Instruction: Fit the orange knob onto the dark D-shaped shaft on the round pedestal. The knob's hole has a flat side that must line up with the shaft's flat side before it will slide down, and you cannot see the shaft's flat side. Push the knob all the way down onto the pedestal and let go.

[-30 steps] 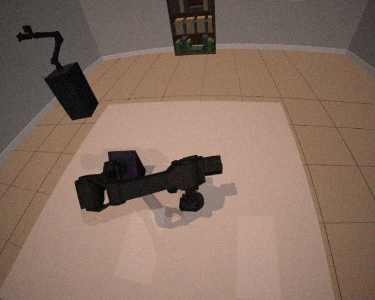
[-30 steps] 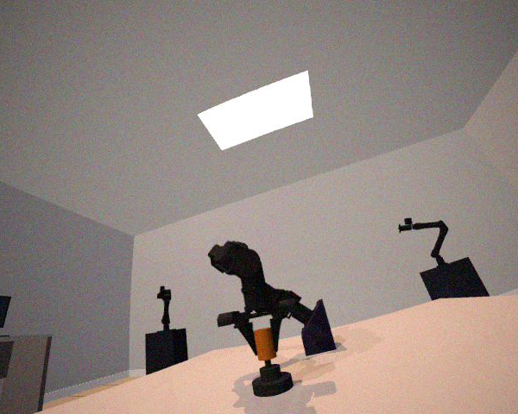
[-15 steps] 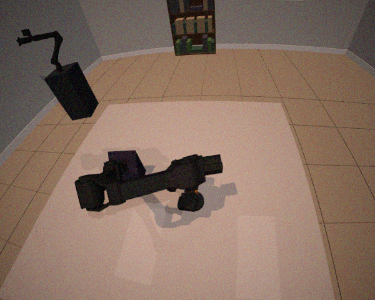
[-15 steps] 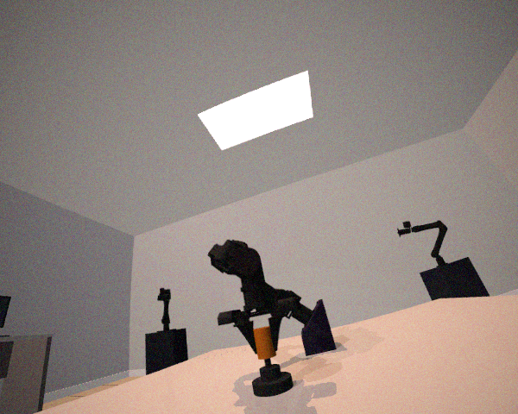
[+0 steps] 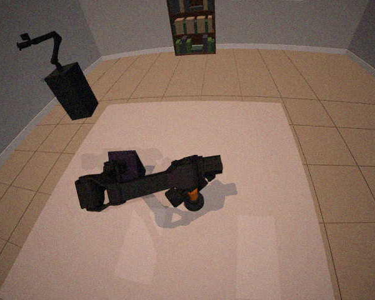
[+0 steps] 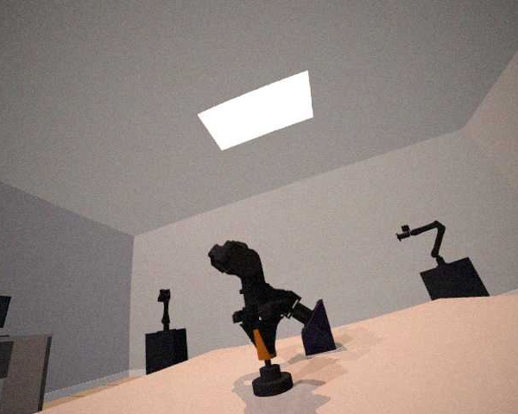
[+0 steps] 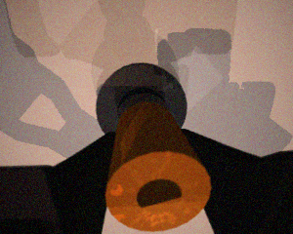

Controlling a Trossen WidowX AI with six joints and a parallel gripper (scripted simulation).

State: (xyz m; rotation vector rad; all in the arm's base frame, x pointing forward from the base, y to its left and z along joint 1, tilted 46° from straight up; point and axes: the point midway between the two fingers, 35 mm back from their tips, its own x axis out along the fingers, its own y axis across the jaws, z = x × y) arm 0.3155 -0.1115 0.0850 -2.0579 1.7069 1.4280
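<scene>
Right now the orange knob is 2 cm above my gripper tip. The rest, counted from my gripper tip: round pedestal: 4 cm below.
</scene>
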